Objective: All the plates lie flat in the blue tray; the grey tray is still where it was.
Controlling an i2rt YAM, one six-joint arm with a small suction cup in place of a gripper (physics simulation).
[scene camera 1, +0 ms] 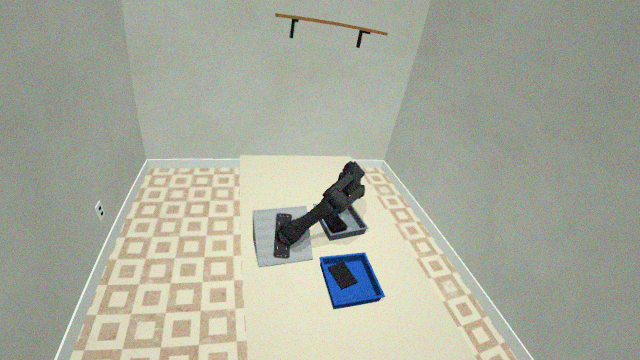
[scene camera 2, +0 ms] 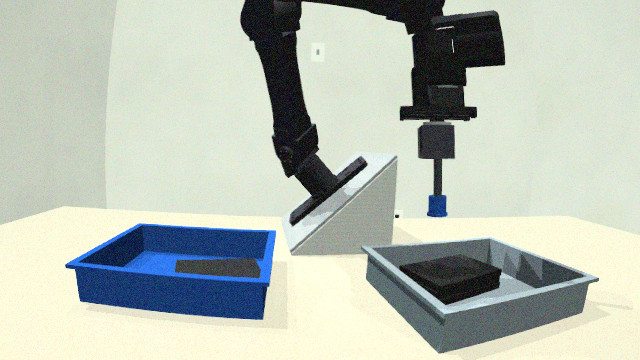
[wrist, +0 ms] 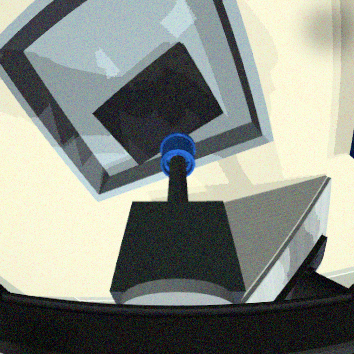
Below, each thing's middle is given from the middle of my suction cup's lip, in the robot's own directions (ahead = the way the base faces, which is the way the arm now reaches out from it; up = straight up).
Labels:
My suction cup is 34 cm to the left of the blue tray (scene camera 2: 135, 269) and 9 cm above it. From my suction cup the other things lie so: grey tray (scene camera 2: 534, 290): 9 cm below, 5 cm ahead, 4 cm to the left.

